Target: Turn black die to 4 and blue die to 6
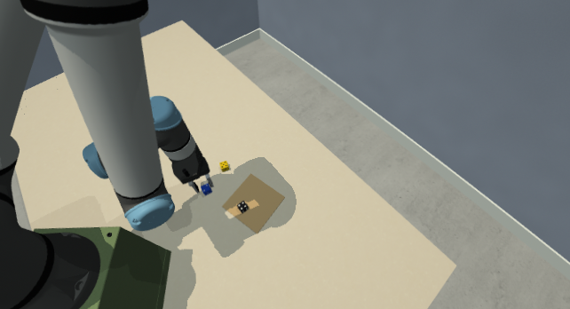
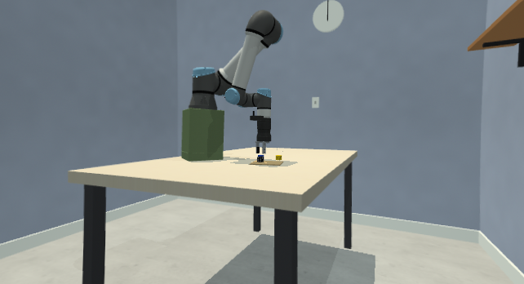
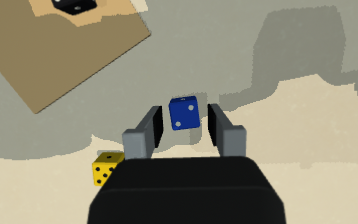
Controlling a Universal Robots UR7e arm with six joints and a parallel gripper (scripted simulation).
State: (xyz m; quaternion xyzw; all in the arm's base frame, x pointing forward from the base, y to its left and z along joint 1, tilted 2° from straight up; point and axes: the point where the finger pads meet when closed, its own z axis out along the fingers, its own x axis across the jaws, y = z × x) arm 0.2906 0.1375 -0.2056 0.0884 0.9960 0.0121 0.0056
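The blue die is 40 mm below my hand. Round my hand: tan mat: 100 mm ahead, 120 mm to the right, 50 mm below; yellow die: 90 mm ahead, 40 mm to the left, 40 mm below; black die: 70 mm ahead, 120 mm to the right, 30 mm below.
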